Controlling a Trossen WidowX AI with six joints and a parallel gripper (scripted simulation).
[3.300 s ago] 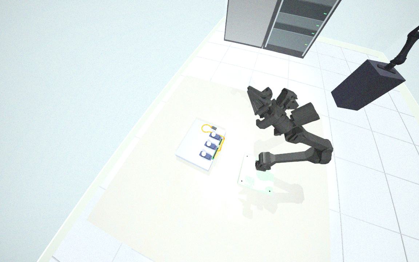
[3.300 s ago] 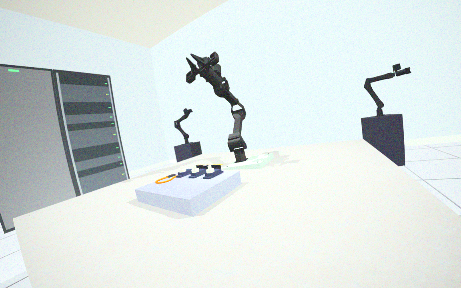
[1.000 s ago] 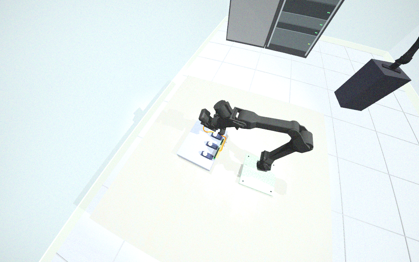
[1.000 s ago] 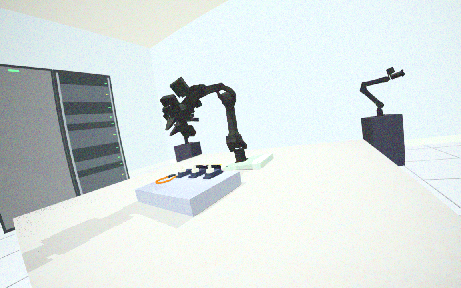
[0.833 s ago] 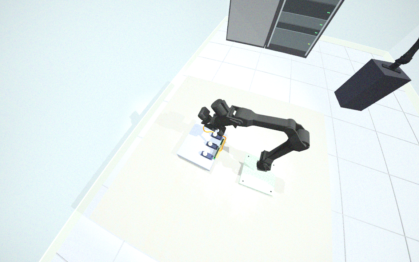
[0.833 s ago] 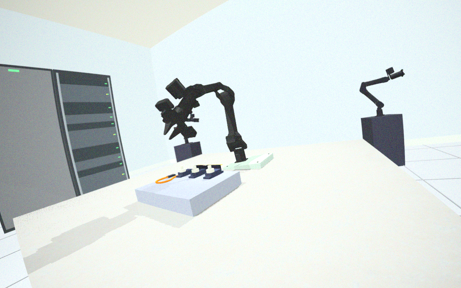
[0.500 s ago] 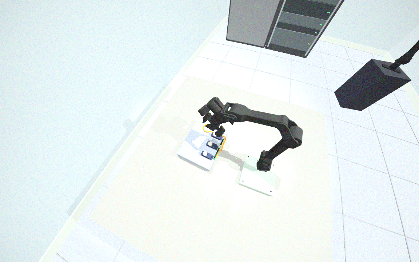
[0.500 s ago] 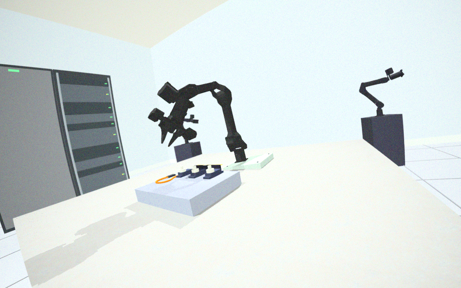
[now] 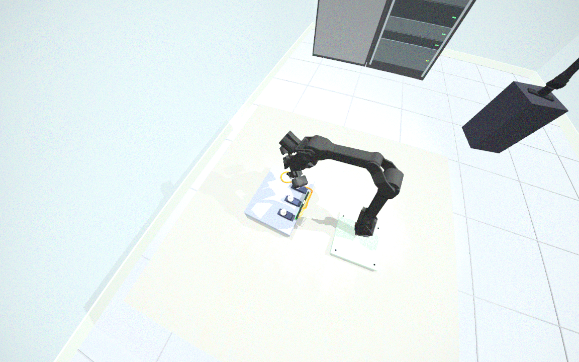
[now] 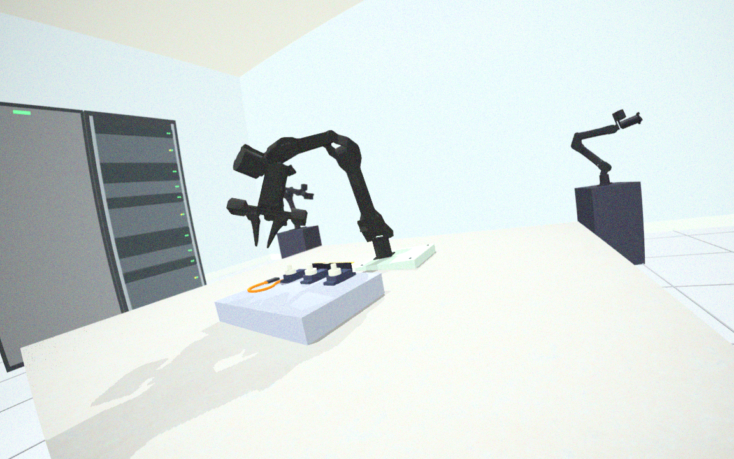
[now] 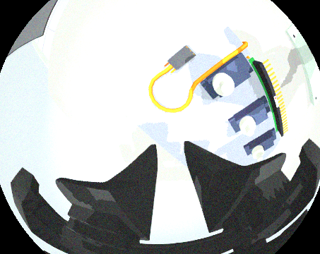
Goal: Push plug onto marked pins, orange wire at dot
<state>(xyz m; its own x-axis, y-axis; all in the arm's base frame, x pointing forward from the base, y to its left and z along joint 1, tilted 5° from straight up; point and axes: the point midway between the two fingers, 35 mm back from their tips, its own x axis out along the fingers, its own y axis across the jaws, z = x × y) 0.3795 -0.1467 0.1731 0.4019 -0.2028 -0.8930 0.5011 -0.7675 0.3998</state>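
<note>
Right now the printed holder is 12 cm below my gripper tip, 7 cm to the left of it and 5 cm ahead of it.
</note>
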